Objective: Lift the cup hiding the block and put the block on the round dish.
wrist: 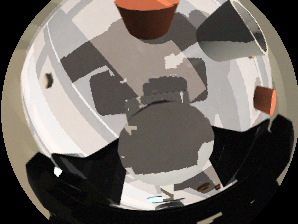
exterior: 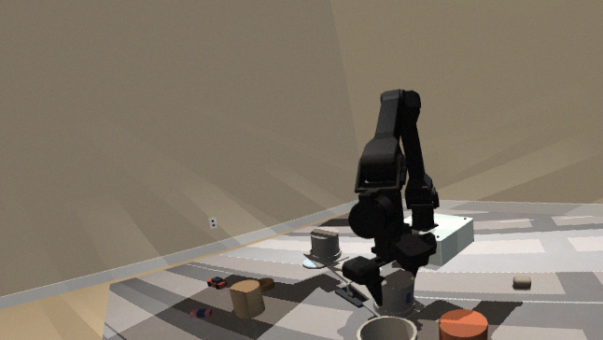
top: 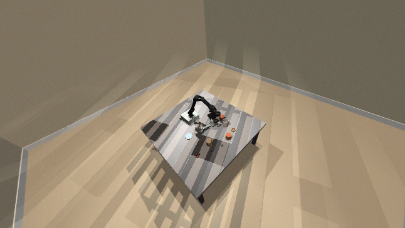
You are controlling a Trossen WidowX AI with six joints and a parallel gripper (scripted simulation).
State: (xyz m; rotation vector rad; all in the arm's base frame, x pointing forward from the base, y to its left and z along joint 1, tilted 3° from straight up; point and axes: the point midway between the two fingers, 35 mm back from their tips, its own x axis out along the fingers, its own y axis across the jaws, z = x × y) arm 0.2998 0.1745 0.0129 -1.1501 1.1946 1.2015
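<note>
My gripper tip is 14 cm to the left of the small balance and 2 cm above it. Round my gripper tip: small grey block 1 cm below; grey mug 13 cm ahead, 12 cm to the left; grey cup 2 cm to the left, 1 cm above.
</note>
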